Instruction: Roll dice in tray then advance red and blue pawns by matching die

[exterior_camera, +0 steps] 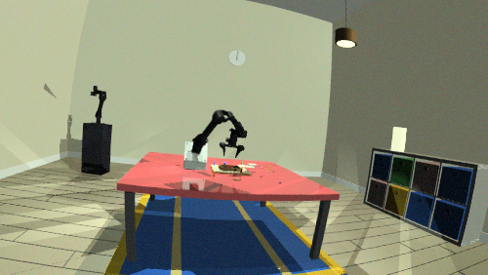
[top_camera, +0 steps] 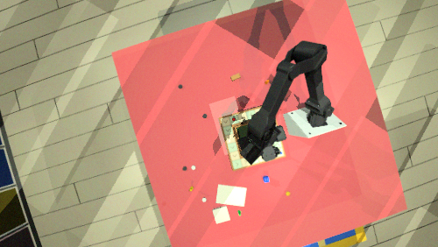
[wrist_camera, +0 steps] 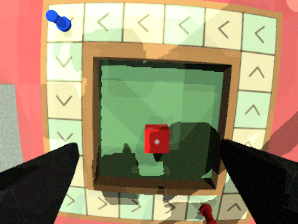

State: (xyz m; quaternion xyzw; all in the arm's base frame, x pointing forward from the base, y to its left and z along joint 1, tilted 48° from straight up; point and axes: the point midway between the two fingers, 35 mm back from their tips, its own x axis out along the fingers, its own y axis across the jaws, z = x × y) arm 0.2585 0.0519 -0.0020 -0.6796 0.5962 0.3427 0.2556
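Right now the red pawn is 9 cm ahead of my gripper tip, 11 cm to the right of it and 8 cm below it. Round my gripper tip: tan block (4 cm ahead, 33 cm to the right, 10 cm below); then green tray (1 cm ahead, 10 cm below); then blue pawn (11 cm behind, 9 cm to the left, 8 cm below).
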